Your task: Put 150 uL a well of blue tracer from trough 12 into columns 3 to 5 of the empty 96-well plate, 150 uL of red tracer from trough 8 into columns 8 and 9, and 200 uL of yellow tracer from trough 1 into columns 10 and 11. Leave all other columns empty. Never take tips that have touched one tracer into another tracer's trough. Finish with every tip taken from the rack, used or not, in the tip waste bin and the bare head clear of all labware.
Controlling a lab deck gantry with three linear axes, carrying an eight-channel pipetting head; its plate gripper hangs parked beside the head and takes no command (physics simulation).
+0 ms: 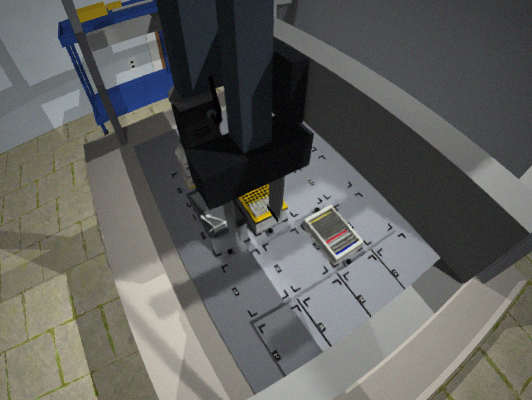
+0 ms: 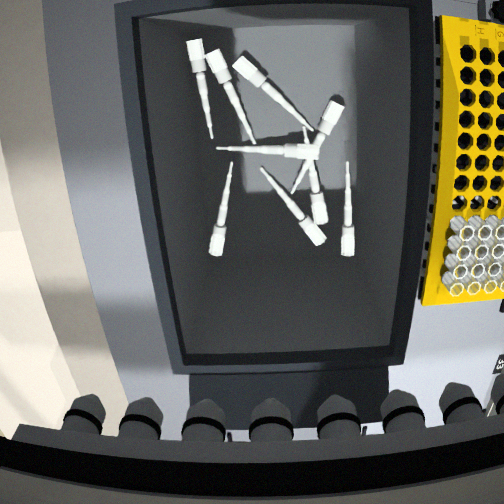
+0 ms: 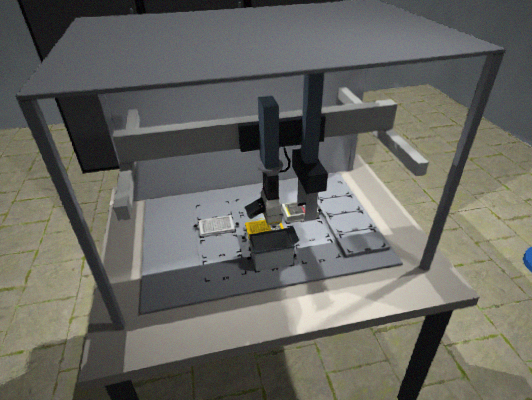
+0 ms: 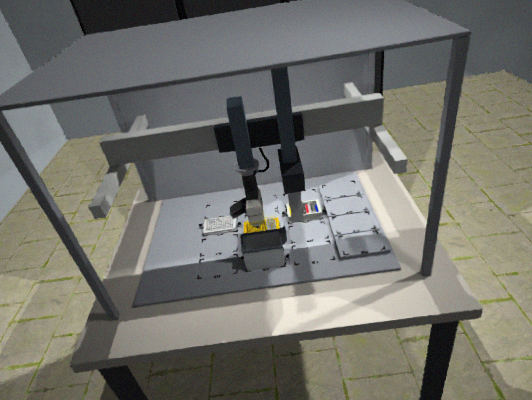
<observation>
I see a dark back panel (image 1: 463, 67).
The dark back panel also shows in image 3 (image 3: 156, 107) and in image 4 (image 4: 203, 100).
</observation>
